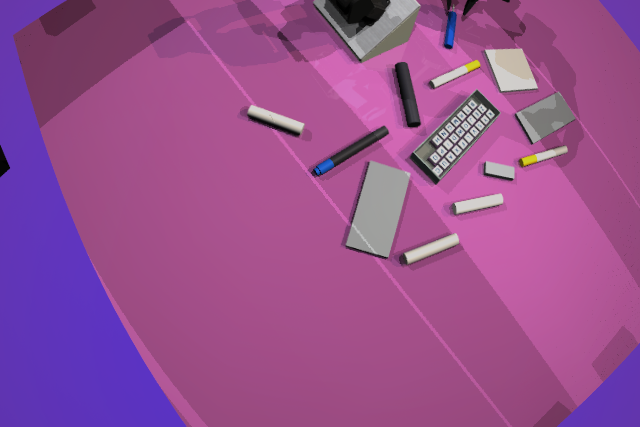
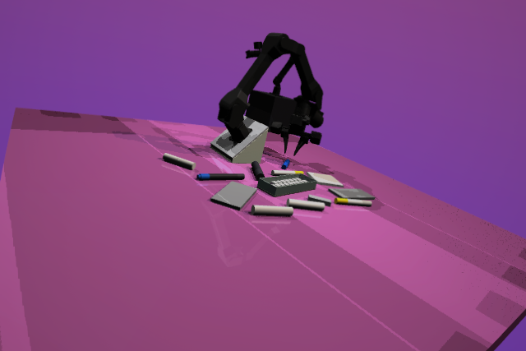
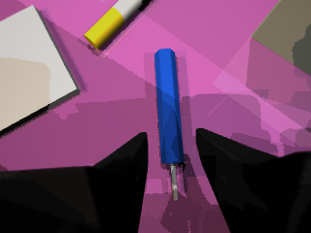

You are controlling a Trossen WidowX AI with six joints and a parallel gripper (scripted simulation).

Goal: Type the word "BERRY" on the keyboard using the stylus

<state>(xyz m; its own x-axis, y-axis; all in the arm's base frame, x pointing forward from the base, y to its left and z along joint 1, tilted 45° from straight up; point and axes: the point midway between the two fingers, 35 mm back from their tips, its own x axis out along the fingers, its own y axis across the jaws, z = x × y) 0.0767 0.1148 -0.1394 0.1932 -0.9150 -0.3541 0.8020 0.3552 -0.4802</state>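
Now: gripper tip 3 cm above the blue stylus. Round my gripper tip: white pad: 15 cm ahead, 4 cm below, 3 cm to the left; then small grey block: 28 cm ahead, 16 cm to the right, 3 cm below; then blue-tipped black marker: 38 cm to the right, 9 cm ahead, 3 cm below.
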